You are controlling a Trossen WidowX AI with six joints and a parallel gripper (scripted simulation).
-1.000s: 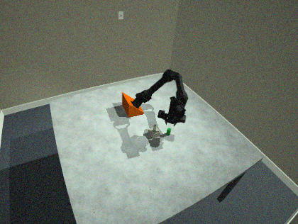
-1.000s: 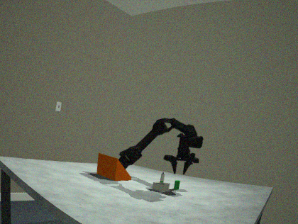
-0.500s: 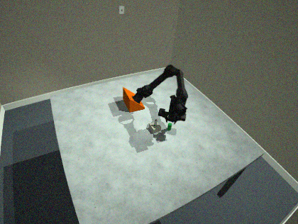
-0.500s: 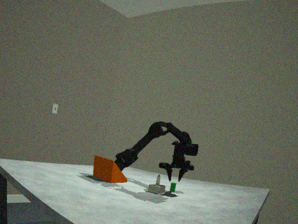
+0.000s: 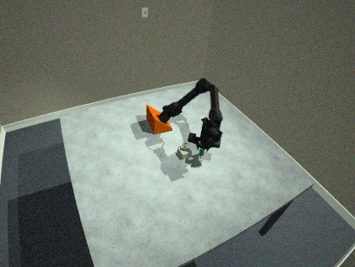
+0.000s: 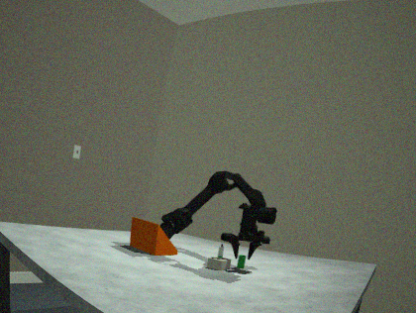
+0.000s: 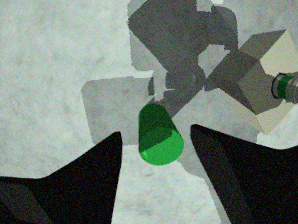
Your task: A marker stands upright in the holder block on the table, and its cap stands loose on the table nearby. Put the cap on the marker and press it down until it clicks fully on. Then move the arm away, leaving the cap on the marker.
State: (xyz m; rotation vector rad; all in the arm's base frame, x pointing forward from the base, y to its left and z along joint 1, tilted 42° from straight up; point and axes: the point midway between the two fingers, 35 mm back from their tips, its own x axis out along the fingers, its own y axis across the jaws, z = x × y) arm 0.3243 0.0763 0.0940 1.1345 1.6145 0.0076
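The green cap is 1 cm below my gripper tip. The rest, counted from my gripper tip: holder block: 10 cm to the right, 4 cm behind, 2 cm below.
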